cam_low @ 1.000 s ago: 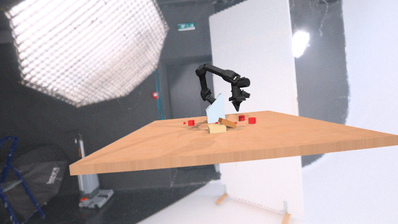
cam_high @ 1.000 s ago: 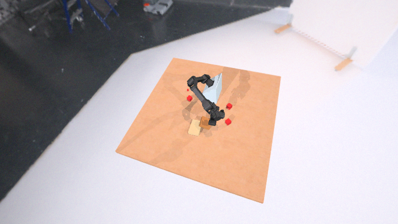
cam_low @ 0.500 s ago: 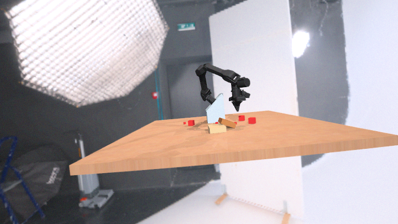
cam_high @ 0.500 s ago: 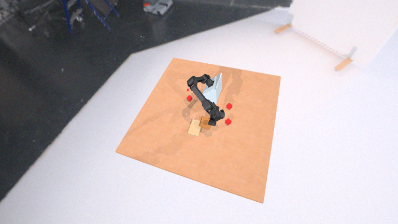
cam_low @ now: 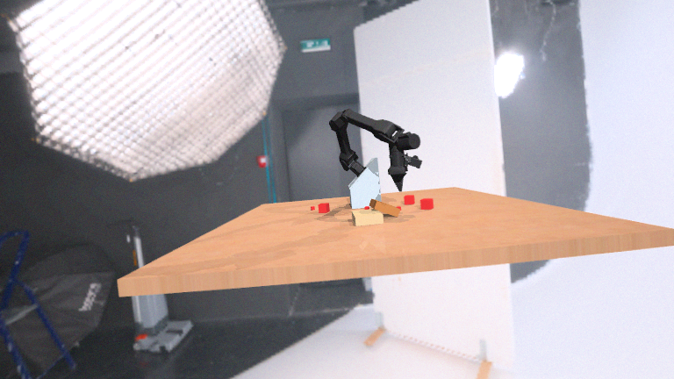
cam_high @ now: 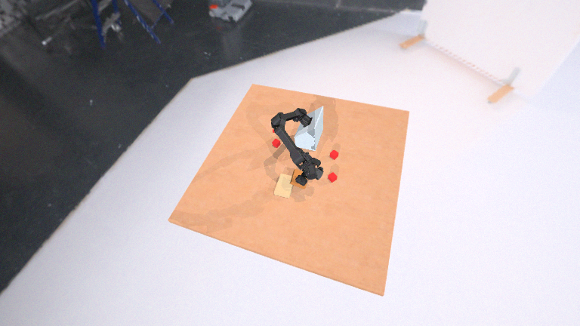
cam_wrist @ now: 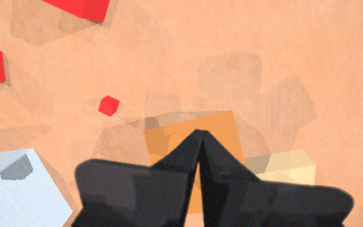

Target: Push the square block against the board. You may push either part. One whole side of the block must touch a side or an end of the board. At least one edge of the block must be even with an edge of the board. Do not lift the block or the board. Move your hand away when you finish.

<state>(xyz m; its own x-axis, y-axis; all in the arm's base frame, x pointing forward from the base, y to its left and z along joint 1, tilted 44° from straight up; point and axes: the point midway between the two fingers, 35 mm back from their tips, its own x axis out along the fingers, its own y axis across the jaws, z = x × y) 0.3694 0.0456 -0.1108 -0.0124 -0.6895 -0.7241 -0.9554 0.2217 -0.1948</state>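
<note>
My gripper tip is now 10 mm past the square block, 70 mm to the left of it and 60 mm above it. Round my gripper tip: board 50 mm ahead, 150 mm to the right, 80 mm below.
</note>
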